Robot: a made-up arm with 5 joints. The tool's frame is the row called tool.
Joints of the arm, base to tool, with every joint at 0 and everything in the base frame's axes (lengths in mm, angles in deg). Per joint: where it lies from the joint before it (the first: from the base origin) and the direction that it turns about. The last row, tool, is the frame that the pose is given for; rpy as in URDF.
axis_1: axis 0 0 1 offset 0 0 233.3
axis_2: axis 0 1 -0.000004 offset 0 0 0
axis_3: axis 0 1 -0.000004 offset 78.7 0 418.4
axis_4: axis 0 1 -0.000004 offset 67.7 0 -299
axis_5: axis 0 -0.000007 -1 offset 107.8 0 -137.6
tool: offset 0 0 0 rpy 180 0 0
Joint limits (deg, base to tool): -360..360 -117.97..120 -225..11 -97..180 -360..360
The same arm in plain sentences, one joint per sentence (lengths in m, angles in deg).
The arm has five revolute joints in a row. What follows holds with every joint at zero, and every direction is one of the base frame's. Joint 1 is mounted 0.2333 m along +z from the base frame's origin and rotates about +z, from -360.00 to 360.00 deg. Joint 2 is mounted at the same point as joint 1 and rotates about +y, from -117.97 to 120.00 deg. Joint 3 is mounted 0.0787 m along +x and 0.4184 m along +z from joint 2 and rotates about +y, from -225.00 to 11.00 deg. Joint 4 is mounted 0.0677 m along +x and 0.2990 m along -z from joint 3 and rotates about +y, from -97.00 to 180.00 deg. Joint 5 is mounted 0.1078 m along +x and 0.1376 m along -z from joint 4 and rotates about -z, from -360.00 to 360.00 deg. The tool frame, which is the frame that the pose is given for, is mounted at the same point as joint 5; its axes are the base frame's turned by roll 180.00, pitch 0.00 and yaw 0.00 deg (as in URDF: about the fixed x, then y, then z).
